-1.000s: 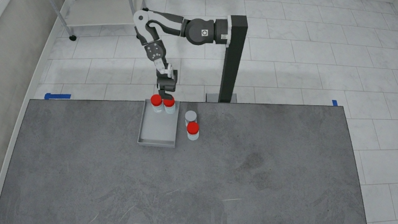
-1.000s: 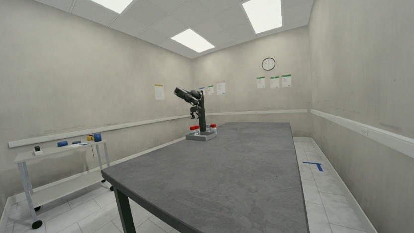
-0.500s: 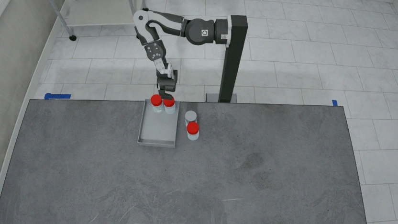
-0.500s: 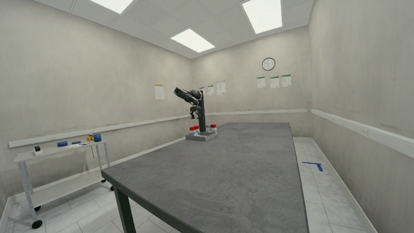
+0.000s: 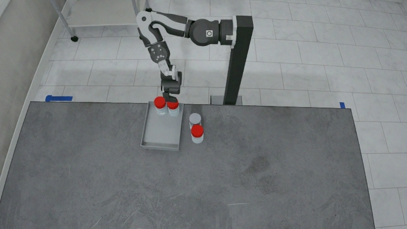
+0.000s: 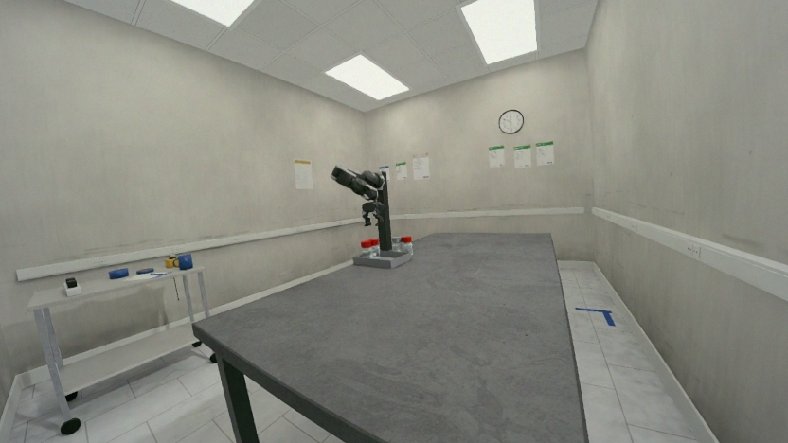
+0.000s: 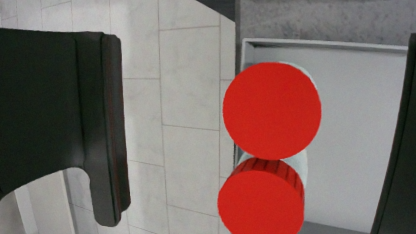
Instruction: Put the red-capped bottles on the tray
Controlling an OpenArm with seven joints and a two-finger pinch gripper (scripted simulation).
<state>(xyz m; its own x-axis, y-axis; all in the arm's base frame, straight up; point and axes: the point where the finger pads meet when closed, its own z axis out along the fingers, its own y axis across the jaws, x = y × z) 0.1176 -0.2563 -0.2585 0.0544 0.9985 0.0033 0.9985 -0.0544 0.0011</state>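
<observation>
Right now my hand is 80 mm short of the grey-capped bottle, 100 mm to the right of it and 140 mm above it. Also, from my hand: grey tray 80 mm ahead, 60 mm to the right, 170 mm below.
</observation>
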